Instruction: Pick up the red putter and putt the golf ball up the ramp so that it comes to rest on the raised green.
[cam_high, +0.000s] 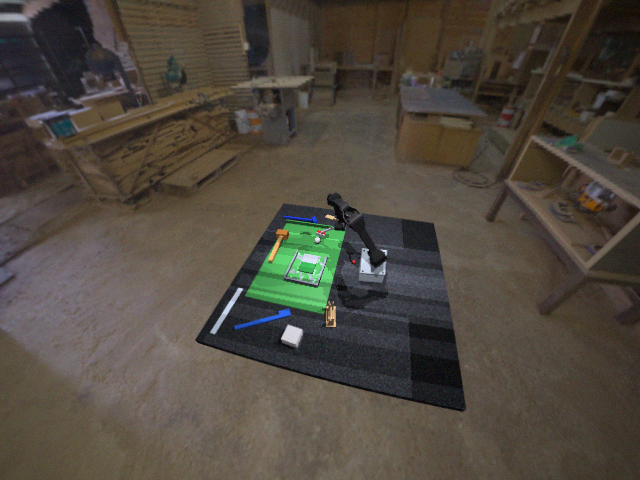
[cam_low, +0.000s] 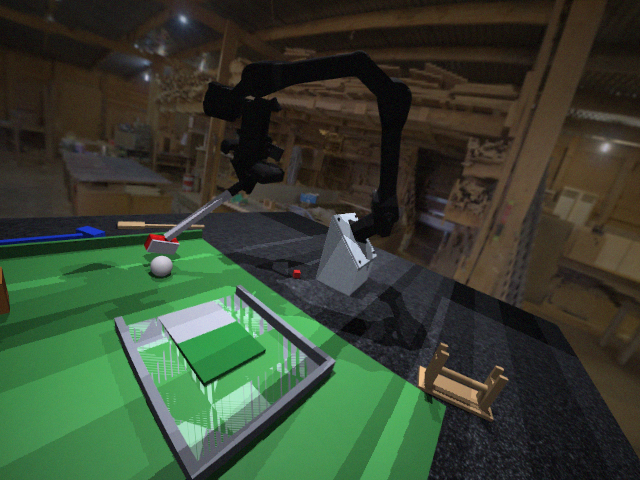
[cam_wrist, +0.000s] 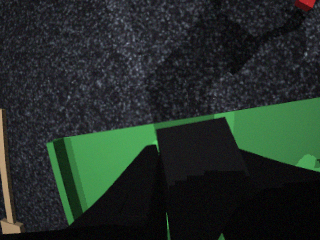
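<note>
Right now my gripper tip is 10 cm short of the red putter and 6 cm above it. The rest, counted from my gripper tip: wooden stick 14 cm ahead, 29 cm to the right, 18 cm below; then green mat 23 cm ahead, 21 cm to the left, 19 cm below; then white golf ball 19 cm ahead, 2 cm to the left, 16 cm below.
</note>
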